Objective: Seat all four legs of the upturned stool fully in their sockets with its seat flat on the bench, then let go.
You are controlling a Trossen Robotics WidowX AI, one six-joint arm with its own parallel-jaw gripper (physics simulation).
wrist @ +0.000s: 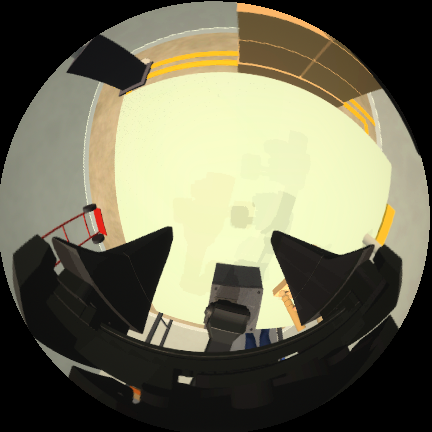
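Pixels of known places: gripper, fingertip midpoint: [224,234]; arm's base, origin of the base link: [223,307].
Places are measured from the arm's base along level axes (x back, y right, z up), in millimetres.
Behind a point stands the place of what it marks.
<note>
My gripper [224,234] {z 89, x 32, y -294 mm} is open, its two black fingers wide apart above the pale bench [165,130] {z -146, x 222, y -445 mm}, with nothing between them. Orange-tan wooden parts [289,306] {z -32, x -248, y 50 mm} show low at the right in the wrist view, at the inner edge of the right finger and largely hidden by it. They include a rounded, knobbly piece and a flat edge. I cannot tell whether they belong to the stool, or how its legs and sockets stand. The wooden parts are apart from the fingertips, nearer the arm's base.
The arm's dark base [237,276] {z -92, x -29, y -45 mm} stands at the bottom middle. A brown panelled structure [280,42] rises at the upper right, and a black panel [107,65] at the upper left. A red hand truck [100,221] is off the bench's left edge. A yellow object [386,225] is at the right.
</note>
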